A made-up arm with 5 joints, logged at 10 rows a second.
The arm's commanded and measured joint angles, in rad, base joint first. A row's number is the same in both.
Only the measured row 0 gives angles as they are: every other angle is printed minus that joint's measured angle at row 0.
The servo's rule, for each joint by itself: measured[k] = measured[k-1] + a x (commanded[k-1-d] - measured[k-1]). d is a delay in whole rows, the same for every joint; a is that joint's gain. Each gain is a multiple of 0.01, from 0.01 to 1. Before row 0 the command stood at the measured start. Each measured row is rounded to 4 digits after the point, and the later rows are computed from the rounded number. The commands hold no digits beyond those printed.
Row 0, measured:
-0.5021 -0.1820 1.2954 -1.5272 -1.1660
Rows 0 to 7, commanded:
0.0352 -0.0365 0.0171 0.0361 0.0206
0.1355 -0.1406 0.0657 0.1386 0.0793
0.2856 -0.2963 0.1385 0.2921 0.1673
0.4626 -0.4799 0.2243 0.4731 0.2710
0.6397 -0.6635 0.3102 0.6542 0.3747
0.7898 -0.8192 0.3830 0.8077 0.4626
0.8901 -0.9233 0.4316 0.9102 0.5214
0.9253 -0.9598 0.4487 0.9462 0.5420
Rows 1 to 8, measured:
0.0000 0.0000 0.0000 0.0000 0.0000
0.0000 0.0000 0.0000 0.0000 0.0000
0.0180 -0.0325 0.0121 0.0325 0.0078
0.0779 -0.1287 0.0502 0.1280 0.0350
0.1838 -0.2779 0.1129 0.2757 0.0853
0.3260 -0.4577 0.1920 0.4534 0.1559
0.4860 -0.6409 0.2759 0.6341 0.2390
0.6409 -0.7996 0.3519 0.7903 0.3240
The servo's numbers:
d 2
a 0.51 0.89 0.71 0.90 0.38

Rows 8 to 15, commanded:
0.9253 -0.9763 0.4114 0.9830 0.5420
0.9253 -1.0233 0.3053 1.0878 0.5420
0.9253 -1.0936 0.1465 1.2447 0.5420
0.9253 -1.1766 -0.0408 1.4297 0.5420
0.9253 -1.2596 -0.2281 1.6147 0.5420
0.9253 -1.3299 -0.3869 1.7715 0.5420
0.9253 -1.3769 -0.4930 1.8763 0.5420
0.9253 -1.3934 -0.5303 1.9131 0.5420
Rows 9 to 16, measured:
0.7680 -0.9097 0.4085 0.8982 0.3990
0.8482 -0.9543 0.4370 0.9414 0.4533
0.8875 -0.9739 0.4188 0.9788 0.4870
0.9068 -1.0179 0.3382 1.0769 0.5079
0.9162 -1.0853 0.2021 1.2279 0.5209
0.9208 -1.1666 0.0296 1.4095 0.5289
0.9231 -1.2494 -0.1534 1.5942 0.5339
0.9242 -1.3210 -0.3192 1.7538 0.5370

